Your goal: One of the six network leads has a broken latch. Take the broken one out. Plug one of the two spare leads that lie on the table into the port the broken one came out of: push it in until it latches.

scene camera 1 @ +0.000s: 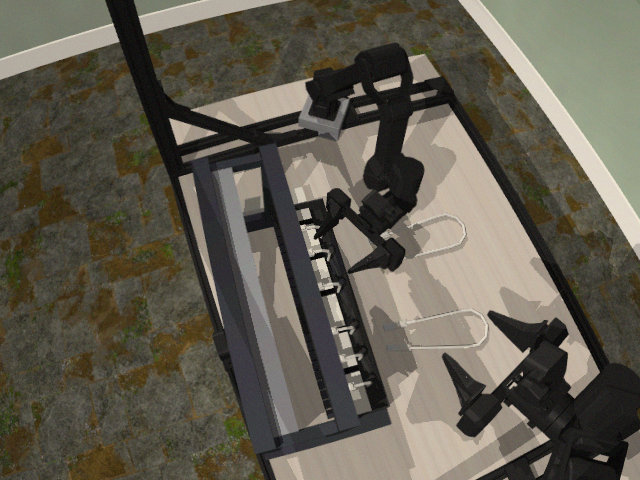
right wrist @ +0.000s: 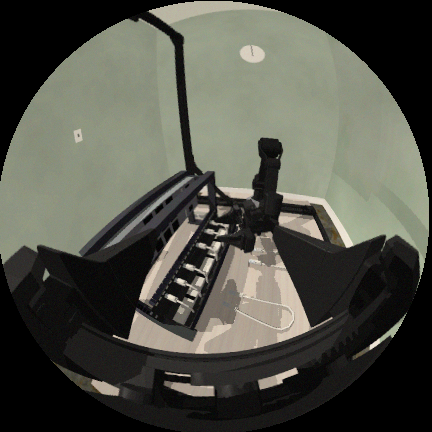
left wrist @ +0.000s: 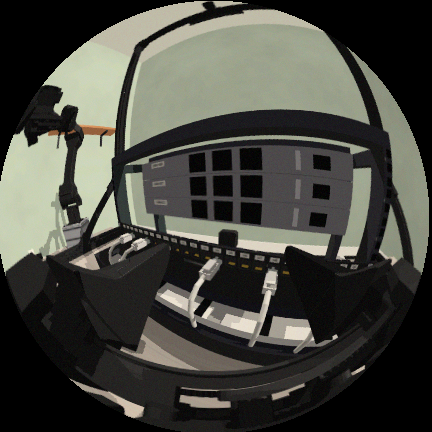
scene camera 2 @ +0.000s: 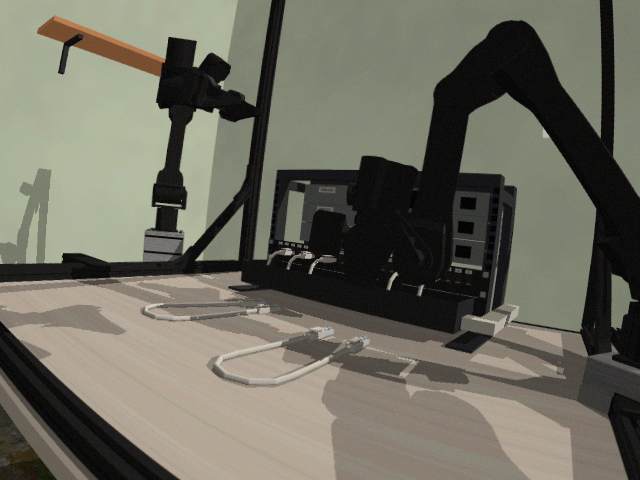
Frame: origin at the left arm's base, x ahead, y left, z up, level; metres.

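Seen in the pictures: left gripper, fingertip midpoint: [scene camera 1: 330, 255] [right wrist: 214, 228] [left wrist: 229, 251]; right gripper, fingertip midpoint: [scene camera 1: 466, 332] [right wrist: 215, 233] [left wrist: 56, 105] [scene camera 2: 252, 107]; left arm's base, origin of the base link: [scene camera 1: 324, 108] [right wrist: 258, 197]; right arm's base, origin of the base link: [left wrist: 74, 221] [scene camera 2: 165, 231].
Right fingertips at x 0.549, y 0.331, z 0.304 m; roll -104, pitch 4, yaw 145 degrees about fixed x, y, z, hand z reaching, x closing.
Observation:
Pixels of each thing's top centre, then the offset from my right fingertips to it. "spot": a spot on its surface instead.
- spare lead, surface spot: [scene camera 2: 248, 381] spot: dx -0.386, dy +0.036, dz -0.350 m
- spare, surface spot: [scene camera 2: 173, 317] spot: dx -0.177, dy +0.106, dz -0.349 m
White network leads [scene camera 1: 351, 329] [scene camera 2: 283, 252] [left wrist: 209, 269] [right wrist: 189, 267] are plugged in a row along the black port panel. I cannot tell which latch is broken. My left gripper [scene camera 1: 333, 254] [left wrist: 229, 251] is open near the row's upper end in scene camera 1; two plugs show between its fingers in the left wrist view. One spare lead [scene camera 1: 464, 232] [scene camera 2: 248, 381] lies looped on the table, partly below the left gripper in scene camera 1. The other spare [scene camera 1: 486, 328] [scene camera 2: 173, 317] [right wrist: 293, 315] lies lower there. My right gripper [scene camera 1: 466, 333] is open and empty, well above the table.
A dark rack frame [scene camera 1: 309, 289] [scene camera 2: 460, 178] [left wrist: 250, 122] stands over and behind the ports. A black tray wall [scene camera 2: 351, 297] runs along their front. The left arm blocks part of the row in scene camera 2. An orange shelf [scene camera 2: 103, 49] [left wrist: 90, 131] is on the wall.

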